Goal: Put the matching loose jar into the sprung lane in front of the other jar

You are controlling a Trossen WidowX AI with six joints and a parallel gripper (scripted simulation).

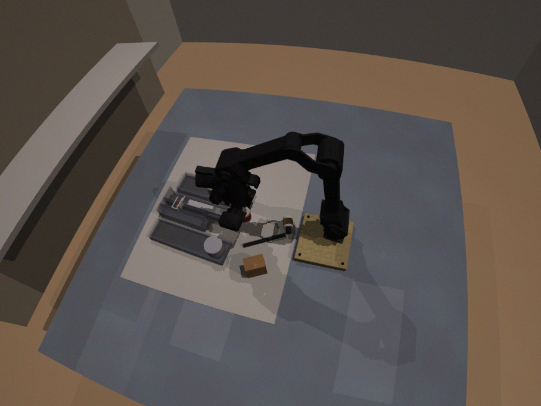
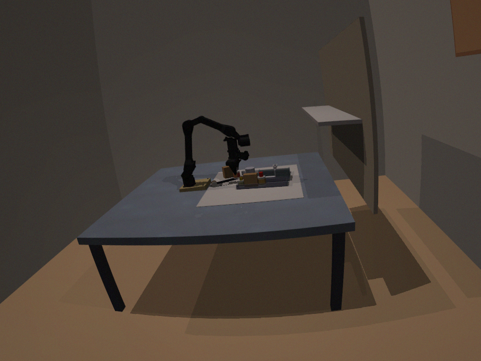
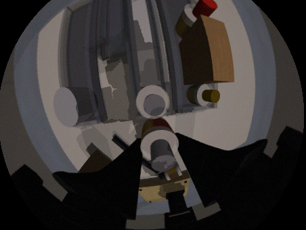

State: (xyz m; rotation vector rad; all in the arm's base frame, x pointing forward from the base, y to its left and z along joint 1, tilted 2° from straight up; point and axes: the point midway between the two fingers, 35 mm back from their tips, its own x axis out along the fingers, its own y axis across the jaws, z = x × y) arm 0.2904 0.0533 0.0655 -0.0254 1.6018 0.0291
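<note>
My gripper tip is now 80 mm to the left of the yellow-lidded jar, 50 mm short of it and 20 mm above it. Round my gripper tip: black rod (80 mm behind, 50 mm below, 40 mm to the left); brown jar (140 mm behind, 40 mm below, 20 mm to the right); grey cylinder (130 mm to the left, 50 mm ahead, 30 mm below).
</note>
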